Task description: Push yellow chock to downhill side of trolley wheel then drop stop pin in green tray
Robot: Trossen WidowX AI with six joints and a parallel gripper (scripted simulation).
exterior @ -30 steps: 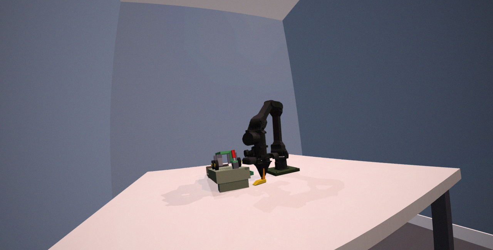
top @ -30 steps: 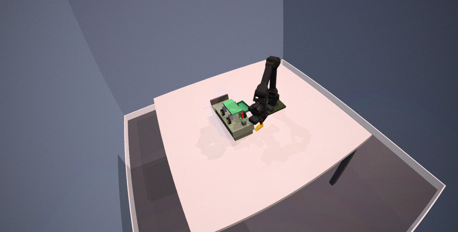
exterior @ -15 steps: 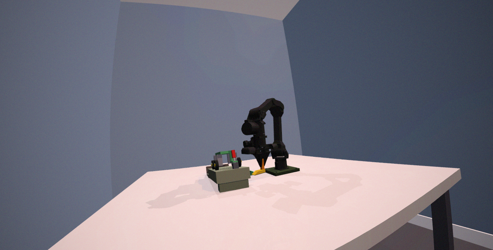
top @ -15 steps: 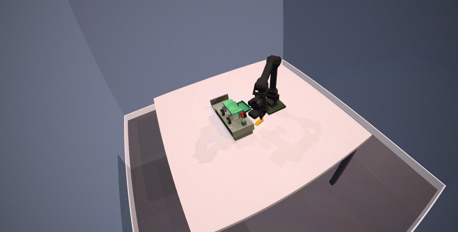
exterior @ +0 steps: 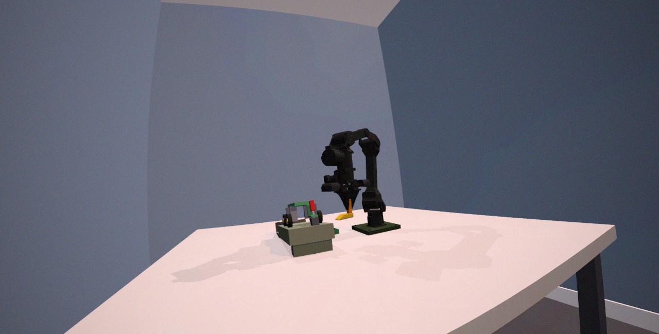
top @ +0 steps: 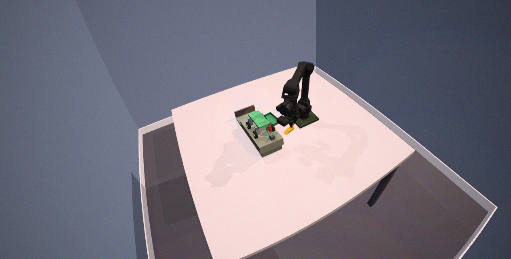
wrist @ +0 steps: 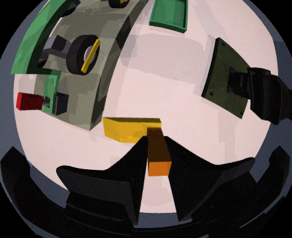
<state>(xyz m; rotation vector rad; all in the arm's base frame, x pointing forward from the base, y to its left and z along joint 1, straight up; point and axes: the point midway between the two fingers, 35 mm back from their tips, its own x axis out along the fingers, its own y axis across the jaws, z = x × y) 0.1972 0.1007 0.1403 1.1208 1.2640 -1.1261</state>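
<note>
Now: the red-headed stop pin 130 mm ahead of my gripper tip, 30 mm to the right of it and 10 mm above it. Also, from my gripper tip: ramp: 140 mm to the right, 130 mm ahead, 70 mm below; then green trolley: 140 mm to the right, 130 mm ahead, 10 mm below; then yellow chock: 20 mm ahead, 10 mm below.
</note>
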